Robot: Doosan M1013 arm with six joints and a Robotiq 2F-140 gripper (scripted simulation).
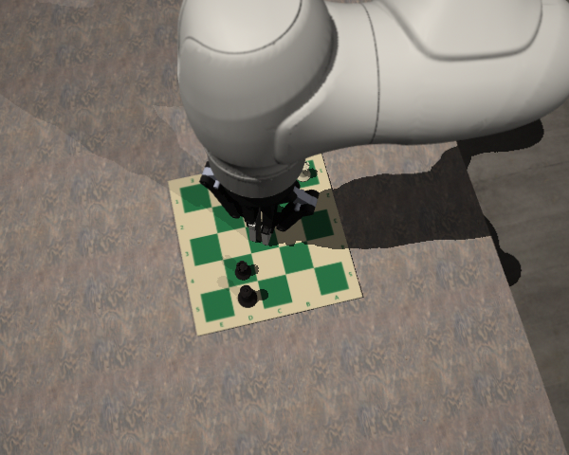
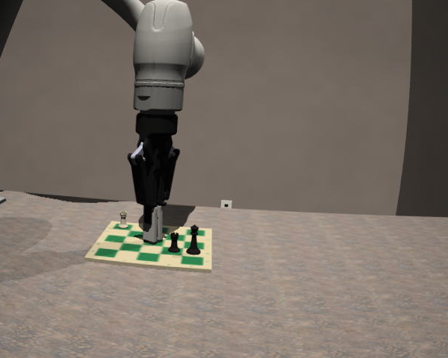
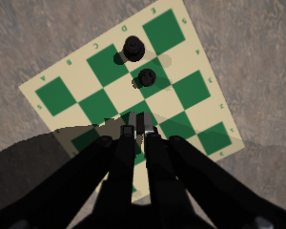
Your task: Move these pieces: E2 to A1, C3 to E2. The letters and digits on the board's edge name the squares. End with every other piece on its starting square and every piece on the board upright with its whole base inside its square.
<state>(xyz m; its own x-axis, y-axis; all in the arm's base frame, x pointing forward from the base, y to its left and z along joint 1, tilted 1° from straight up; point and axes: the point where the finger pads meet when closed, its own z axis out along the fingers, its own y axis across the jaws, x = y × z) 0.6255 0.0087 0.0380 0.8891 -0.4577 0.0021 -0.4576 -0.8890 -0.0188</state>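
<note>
Now: hand 3 cm above the white pawn. The rest, counted from my hand: black queen: 8 cm ahead, 3 cm to the right, 1 cm below; then white piece: 8 cm behind, 7 cm to the left, 2 cm below; then chessboard: 4 cm below.
</note>
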